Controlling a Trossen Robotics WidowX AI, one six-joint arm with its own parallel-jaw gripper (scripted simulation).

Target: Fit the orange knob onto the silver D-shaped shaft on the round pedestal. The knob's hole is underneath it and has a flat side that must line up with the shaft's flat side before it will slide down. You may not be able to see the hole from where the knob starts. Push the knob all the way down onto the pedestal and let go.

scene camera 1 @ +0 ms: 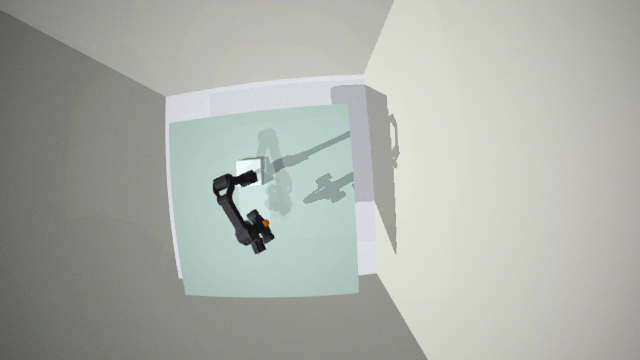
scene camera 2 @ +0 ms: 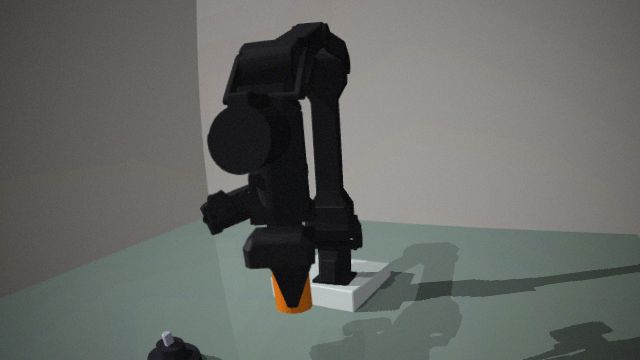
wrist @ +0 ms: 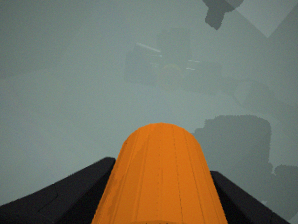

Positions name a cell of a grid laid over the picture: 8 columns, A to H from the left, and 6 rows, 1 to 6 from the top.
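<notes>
There's an orange knob, and it's being carried by the gripper (scene camera 2: D5). You'd find the gripper (wrist: E5) in the wrist view as well.
</notes>
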